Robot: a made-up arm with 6 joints. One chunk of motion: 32 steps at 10 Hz.
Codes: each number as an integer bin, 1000 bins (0 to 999) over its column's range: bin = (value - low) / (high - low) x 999, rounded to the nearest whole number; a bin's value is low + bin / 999 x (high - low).
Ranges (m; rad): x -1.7..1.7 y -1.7..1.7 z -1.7..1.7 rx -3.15..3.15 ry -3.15..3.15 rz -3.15..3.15
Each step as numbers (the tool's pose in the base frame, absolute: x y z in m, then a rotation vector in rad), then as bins.
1 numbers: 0.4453 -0.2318 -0.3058 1.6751 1.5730 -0.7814
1 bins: 630 431 410 765 749 376
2 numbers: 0.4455 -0.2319 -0.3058 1.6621 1.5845 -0.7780
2 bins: 630 431 410 763 751 376
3 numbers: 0.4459 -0.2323 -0.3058 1.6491 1.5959 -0.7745
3 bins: 631 431 410 761 753 377
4 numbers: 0.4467 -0.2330 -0.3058 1.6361 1.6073 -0.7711
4 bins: 631 431 410 759 754 377
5 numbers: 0.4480 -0.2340 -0.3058 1.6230 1.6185 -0.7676
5 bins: 631 431 410 757 756 378
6 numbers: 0.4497 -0.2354 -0.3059 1.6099 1.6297 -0.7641
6 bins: 632 430 410 755 758 378
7 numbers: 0.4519 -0.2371 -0.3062 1.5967 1.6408 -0.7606
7 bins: 632 430 410 753 760 379
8 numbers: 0.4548 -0.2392 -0.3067 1.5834 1.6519 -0.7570
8 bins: 633 429 409 751 761 379
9 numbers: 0.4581 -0.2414 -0.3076 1.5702 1.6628 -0.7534
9 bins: 634 429 409 748 763 380
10 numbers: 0.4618 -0.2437 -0.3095 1.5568 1.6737 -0.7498
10 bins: 635 428 409 746 765 381
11 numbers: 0.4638 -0.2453 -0.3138 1.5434 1.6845 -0.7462
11 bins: 636 427 407 744 767 381
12 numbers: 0.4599 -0.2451 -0.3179 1.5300 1.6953 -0.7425
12 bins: 635 427 406 742 768 382
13 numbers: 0.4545 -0.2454 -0.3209 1.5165 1.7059 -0.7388
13 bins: 633 427 405 740 770 382
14 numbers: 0.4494 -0.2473 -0.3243 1.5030 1.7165 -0.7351
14 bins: 632 427 404 738 772 383
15 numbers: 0.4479 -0.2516 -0.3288 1.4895 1.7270 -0.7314
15 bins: 631 426 403 736 773 384
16 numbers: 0.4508 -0.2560 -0.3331 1.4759 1.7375 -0.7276
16 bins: 632 424 402 734 775 384
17 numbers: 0.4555 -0.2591 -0.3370 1.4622 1.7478 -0.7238
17 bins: 633 423 400 731 777 385
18 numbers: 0.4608 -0.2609 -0.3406 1.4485 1.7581 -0.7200
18 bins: 635 423 399 729 778 385
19 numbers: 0.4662 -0.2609 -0.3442 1.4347 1.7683 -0.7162
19 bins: 636 423 398 727 780 386
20 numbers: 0.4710 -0.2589 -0.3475 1.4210 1.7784 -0.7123
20 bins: 638 423 397 725 782 387
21 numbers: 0.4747 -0.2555 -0.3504 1.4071 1.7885 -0.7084
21 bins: 639 424 397 723 783 387
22 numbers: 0.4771 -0.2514 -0.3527 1.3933 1.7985 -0.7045
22 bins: 640 426 396 720 785 388
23 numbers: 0.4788 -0.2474 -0.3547 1.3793 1.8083 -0.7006
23 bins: 640 427 395 718 786 388
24 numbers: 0.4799 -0.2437 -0.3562 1.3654 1.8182 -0.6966
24 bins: 641 428 395 716 788 389
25 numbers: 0.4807 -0.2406 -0.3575 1.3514 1.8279 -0.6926
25 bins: 641 429 394 714 789 390
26 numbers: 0.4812 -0.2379 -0.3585 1.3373 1.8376 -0.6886
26 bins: 641 430 394 712 791 390
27 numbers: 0.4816 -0.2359 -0.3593 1.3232 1.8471 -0.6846
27 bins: 641 430 394 709 792 391
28 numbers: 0.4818 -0.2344 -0.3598 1.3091 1.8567 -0.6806
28 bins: 641 431 394 707 794 392
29 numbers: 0.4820 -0.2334 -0.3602 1.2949 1.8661 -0.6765
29 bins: 641 431 394 705 795 392
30 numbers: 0.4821 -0.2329 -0.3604 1.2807 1.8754 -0.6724
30 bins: 641 431 394 703 797 393
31 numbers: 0.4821 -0.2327 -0.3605 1.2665 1.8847 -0.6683
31 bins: 641 431 394 700 798 394
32 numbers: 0.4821 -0.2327 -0.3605 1.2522 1.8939 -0.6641
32 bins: 641 431 394 698 800 394
